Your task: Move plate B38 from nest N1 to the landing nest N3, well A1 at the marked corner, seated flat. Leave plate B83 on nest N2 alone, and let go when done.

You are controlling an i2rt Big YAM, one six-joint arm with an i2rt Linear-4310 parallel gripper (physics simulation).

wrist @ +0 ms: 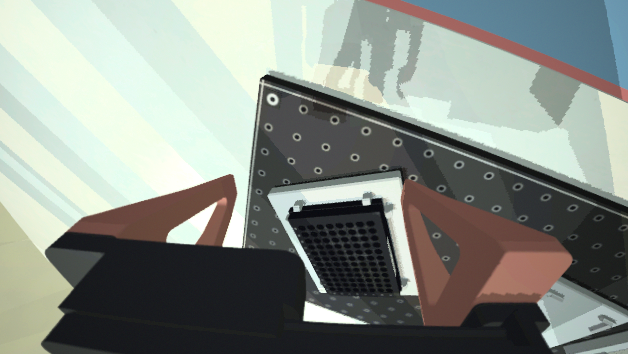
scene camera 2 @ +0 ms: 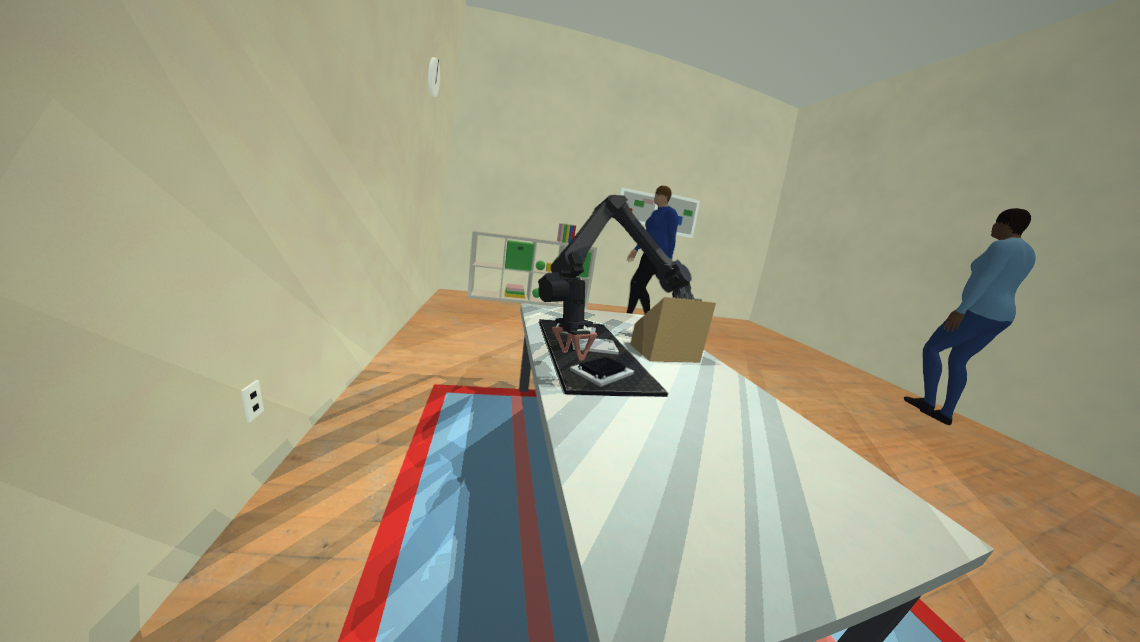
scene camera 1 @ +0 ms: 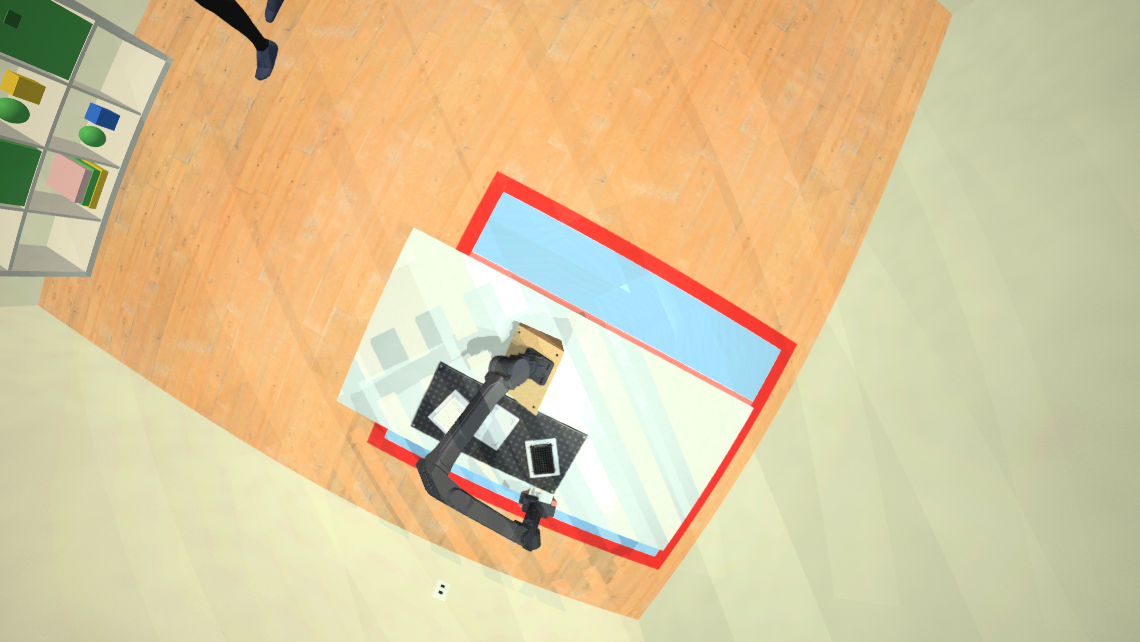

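A black many-welled plate (scene camera 1: 542, 459) (scene camera 2: 603, 366) (wrist: 345, 255) lies in a white nest (wrist: 390, 187) at one end of the dark board. The middle nest (scene camera 1: 500, 426) holds no plate. A white plate (scene camera 1: 450, 410) lies in the nest at the other end, partly beside the arm's outline. Plate and nest labels and the marked corner cannot be read. My gripper (scene camera 1: 540, 496) (scene camera 2: 572, 353) (wrist: 317, 186) is open and empty, above the board's edge near the black plate. In the wrist view its fingertips stand either side of that nest's far end, above it and apart from the plate.
The dark perforated board (scene camera 1: 574, 446) (scene camera 2: 650, 385) (wrist: 350, 140) lies on the white table (scene camera 1: 638, 446) (scene camera 2: 717, 494). A wooden block (scene camera 1: 548, 389) (scene camera 2: 682, 330) stands beside the board, under the camera-side end of the arm. Two people (scene camera 2: 662, 227) (scene camera 2: 993, 279) stand away from the table.
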